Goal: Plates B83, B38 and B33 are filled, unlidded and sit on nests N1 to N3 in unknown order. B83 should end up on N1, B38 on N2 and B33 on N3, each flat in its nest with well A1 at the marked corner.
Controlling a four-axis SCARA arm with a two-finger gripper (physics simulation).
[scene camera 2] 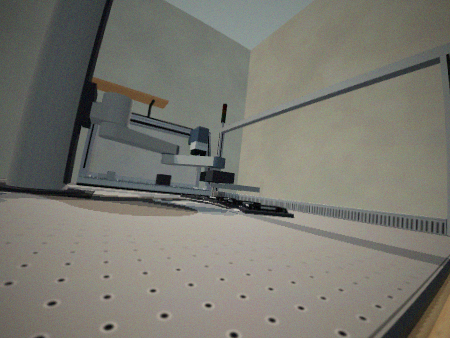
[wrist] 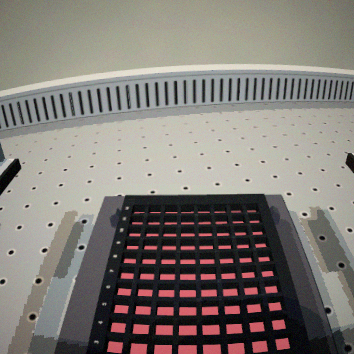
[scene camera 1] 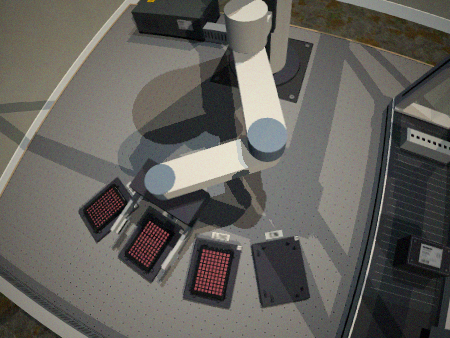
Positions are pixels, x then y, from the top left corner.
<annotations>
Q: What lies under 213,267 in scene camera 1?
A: A filled plate.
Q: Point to a filled plate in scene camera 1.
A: At 152,239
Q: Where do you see a nest N1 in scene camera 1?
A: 280,269
</annotations>
